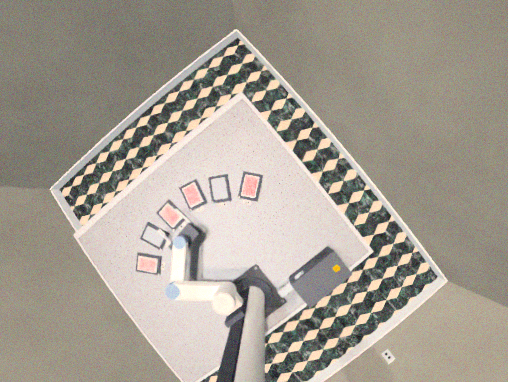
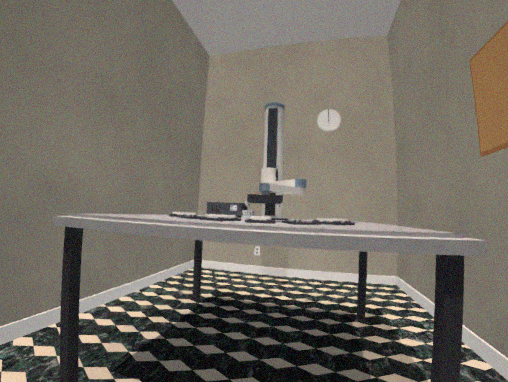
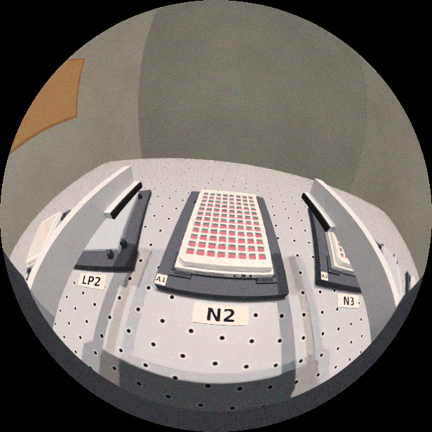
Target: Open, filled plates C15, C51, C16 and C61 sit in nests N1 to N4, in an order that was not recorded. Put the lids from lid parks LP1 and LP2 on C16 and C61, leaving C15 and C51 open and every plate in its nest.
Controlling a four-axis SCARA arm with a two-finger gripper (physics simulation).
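Places are measured from the arm's base along level axes (x ahead, y left, z up), in millimetres.
Pixels of known places: gripper, between the fingertips: [image 1: 167,219] [image 2: 263,204]; arm's base, origin of its link: [image 1: 252,296].
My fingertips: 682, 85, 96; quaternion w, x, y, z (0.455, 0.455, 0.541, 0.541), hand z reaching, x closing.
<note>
Ahead of a thing's pixels: the offset from my fingertips to its top centre, as dx, dy, dz. "*": to the spot under its first point. Level surfaces: height alone.
My gripper [image 3: 224,176] [image 1: 172,228] is open and empty, its two fingers spread on either side of nest N2 [image 3: 222,290], above the table. An open plate with red wells @[+22, -5, -57] [image 3: 227,227] [image 1: 171,214] sits in N2; its small label appears to read C51. Lid park LP2 [image 3: 100,263] holds a pale lid @[-12, +166, -65] [image 3: 111,237] [image 1: 154,234], partly behind the left finger. N3's open plate @[+31, -193, -57] [image 3: 341,254] [image 1: 193,195] is partly hidden by the right finger. N1's plate @[-123, +310, -57] [image 1: 148,263] [image 3: 44,240] and N4's plate @[-149, -500, -57] [image 1: 250,186] have unreadable labels. LP1 holds a pale lid @[-42, -346, -65] [image 1: 219,188].
The nests and parks form an arc on the perforated table @[dz -82] [image 1: 280,215] [image 3: 220,350]. The arm's column [image 2: 273,137] stands behind them. A dark grey box @[* -776, -474, +32] [image 1: 317,277] [image 2: 222,207] stands beside the arm base.
</note>
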